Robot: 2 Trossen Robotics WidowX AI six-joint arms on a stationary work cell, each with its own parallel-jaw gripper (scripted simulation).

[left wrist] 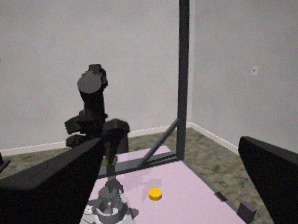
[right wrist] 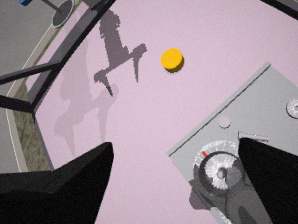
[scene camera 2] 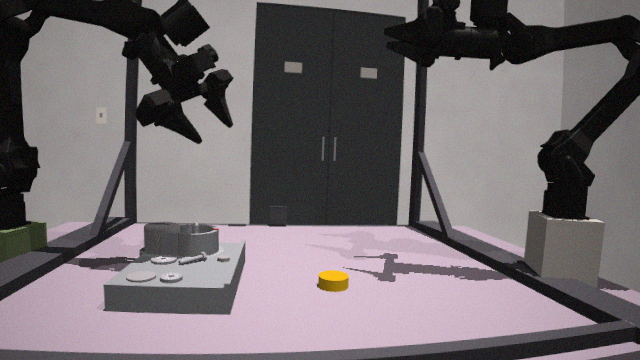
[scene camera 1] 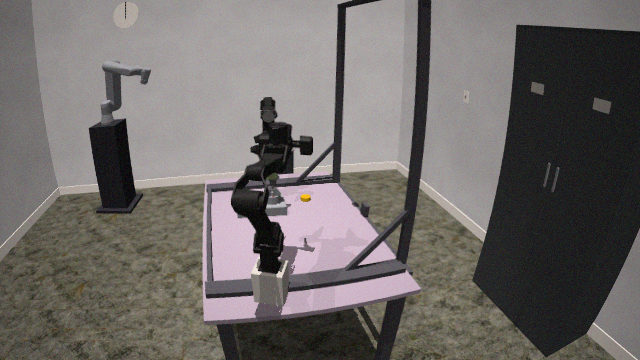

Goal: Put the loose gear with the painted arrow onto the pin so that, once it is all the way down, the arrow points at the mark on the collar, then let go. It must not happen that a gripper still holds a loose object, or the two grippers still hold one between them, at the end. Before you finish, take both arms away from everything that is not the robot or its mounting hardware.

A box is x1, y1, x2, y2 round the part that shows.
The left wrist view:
my left gripper: [0, 136, 297, 223]
my right gripper: [64, 107, 129, 164]
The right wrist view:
my right gripper: [0, 138, 297, 223]
gear: [204, 151, 242, 189]
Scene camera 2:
my left gripper: [384, 0, 470, 66]
my right gripper: [135, 44, 233, 143]
